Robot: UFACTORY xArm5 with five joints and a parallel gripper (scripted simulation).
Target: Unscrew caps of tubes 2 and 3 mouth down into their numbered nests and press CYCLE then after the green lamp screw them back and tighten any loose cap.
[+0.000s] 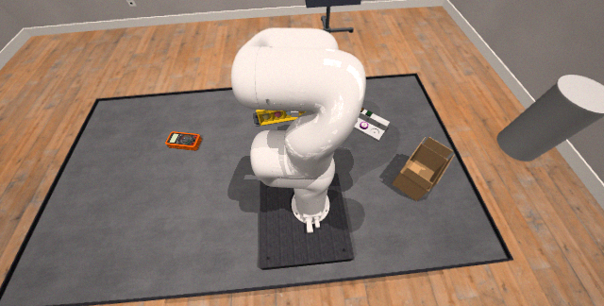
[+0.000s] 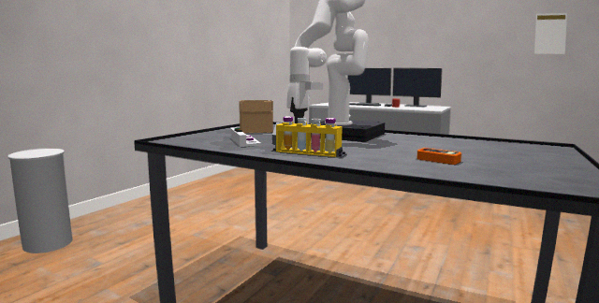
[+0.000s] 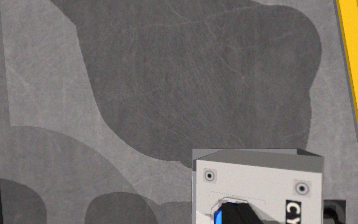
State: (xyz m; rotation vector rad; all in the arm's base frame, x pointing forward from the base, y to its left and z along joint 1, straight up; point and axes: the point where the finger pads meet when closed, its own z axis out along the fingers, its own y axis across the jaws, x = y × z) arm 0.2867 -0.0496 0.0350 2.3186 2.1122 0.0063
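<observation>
My hand is 30 mm above the blue cycle key. Round my hand: green ready key (40 mm to the right, 20 mm below); then grey key housing (20 mm ahead, 20 mm to the right, 40 mm below).
</observation>
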